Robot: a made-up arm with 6 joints. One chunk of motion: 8 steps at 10 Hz.
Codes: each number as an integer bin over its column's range. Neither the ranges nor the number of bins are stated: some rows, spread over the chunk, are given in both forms.
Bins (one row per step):
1: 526 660 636 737 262 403
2: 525 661 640 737 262 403
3: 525 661 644 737 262 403
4: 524 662 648 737 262 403
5: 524 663 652 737 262 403
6: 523 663 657 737 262 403
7: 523 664 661 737 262 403
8: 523 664 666 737 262 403
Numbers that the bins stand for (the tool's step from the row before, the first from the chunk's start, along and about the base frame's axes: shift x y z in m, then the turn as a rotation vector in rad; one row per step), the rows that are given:
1: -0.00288 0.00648 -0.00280 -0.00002 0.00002 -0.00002
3: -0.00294 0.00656 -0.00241 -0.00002 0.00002 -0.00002
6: -0.00307 0.00674 -0.00177 -0.00002 0.00002 -0.00002
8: -0.00307 0.00683 -0.00133 -0.00002 0.00002 -0.00002
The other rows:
2: -0.00294 0.00656 -0.00261 -0.00002 0.00002 -0.00002
4: -0.00300 0.00665 -0.00222 -0.00002 0.00002 -0.00002
5: -0.00300 0.00674 -0.00202 -0.00002 0.00002 -0.00002
7: -0.00307 0.00683 -0.00158 -0.00002 0.00002 -0.00002

